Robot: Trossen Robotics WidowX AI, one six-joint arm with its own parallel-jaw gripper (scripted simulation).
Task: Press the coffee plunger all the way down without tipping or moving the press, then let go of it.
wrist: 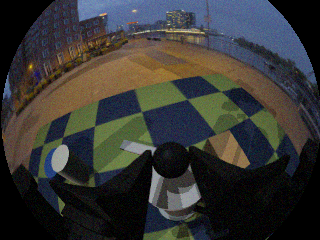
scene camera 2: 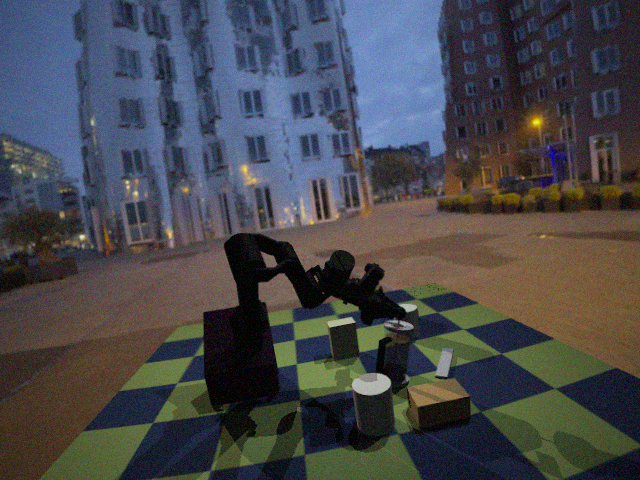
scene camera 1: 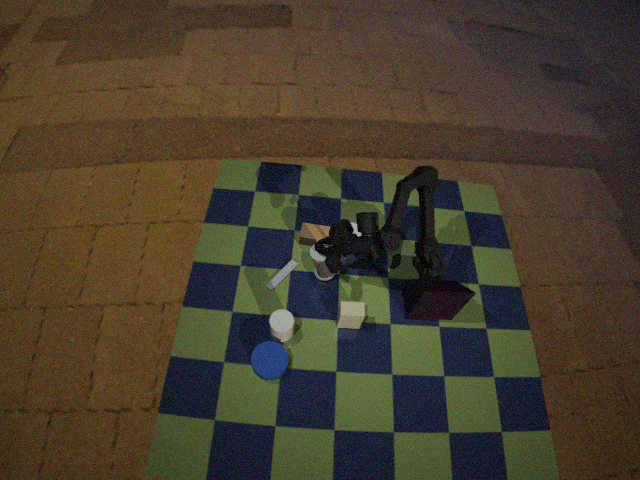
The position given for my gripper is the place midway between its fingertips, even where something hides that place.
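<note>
Scene camera 1 showing my gripper point(scene camera 1: 317, 245), a blue disc point(scene camera 1: 269, 360). Scene camera 2 with my gripper point(scene camera 2: 402, 312), a coffee press point(scene camera 2: 394, 349), a cardboard box point(scene camera 2: 434, 403). Wrist view with my gripper point(wrist: 170, 152), the coffee press point(wrist: 174, 191), the cardboard box point(wrist: 224, 145).
</note>
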